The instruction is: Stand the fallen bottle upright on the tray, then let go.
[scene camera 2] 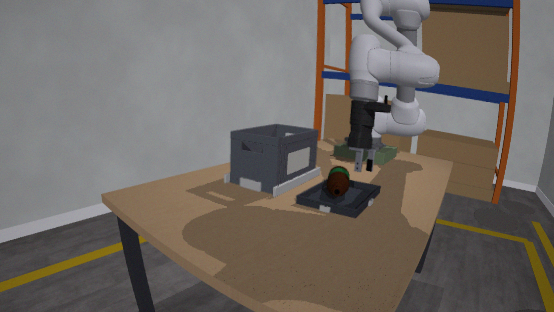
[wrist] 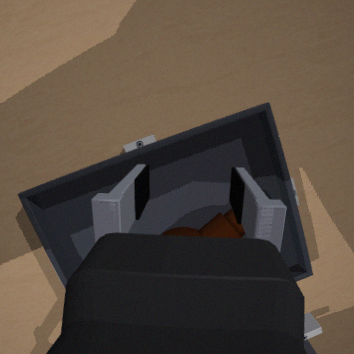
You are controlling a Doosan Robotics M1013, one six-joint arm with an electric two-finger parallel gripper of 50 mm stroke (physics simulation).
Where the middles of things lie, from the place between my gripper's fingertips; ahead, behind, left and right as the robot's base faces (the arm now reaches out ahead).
Now: hand 10 cm to the left of the brown bottle (wrist: 221,225), 6 cm above it and 4 cm past it.
